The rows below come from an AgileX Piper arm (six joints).
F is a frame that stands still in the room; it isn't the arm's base.
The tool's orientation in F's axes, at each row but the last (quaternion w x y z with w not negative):
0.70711, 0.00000, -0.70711, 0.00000
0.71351, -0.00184, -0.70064, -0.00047
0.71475, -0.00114, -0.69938, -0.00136
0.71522, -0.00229, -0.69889, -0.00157
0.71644, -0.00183, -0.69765, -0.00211
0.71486, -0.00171, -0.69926, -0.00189
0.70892, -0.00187, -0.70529, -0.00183
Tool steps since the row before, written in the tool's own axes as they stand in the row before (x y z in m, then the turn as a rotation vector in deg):
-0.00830, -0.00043, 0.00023, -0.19, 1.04, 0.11
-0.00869, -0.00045, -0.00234, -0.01, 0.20, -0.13
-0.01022, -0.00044, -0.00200, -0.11, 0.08, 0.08
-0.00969, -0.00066, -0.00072, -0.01, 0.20, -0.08
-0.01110, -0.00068, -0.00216, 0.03, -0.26, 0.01
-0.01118, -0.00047, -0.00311, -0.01, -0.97, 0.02
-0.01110, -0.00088, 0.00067, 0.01, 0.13, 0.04
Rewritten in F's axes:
-0.00023, -0.00043, -0.00830, -0.11, 1.04, -0.19
0.00218, -0.00047, -0.00873, 0.13, 0.20, -0.01
0.00178, -0.00044, -0.01026, -0.08, 0.08, -0.11
0.00049, -0.00067, -0.00970, 0.08, 0.20, -0.01
0.00186, -0.00069, -0.01115, -0.01, -0.26, 0.03
0.00286, -0.00048, -0.01125, -0.03, -0.97, -0.01
-0.00073, -0.00088, -0.01110, -0.04, 0.13, 0.01

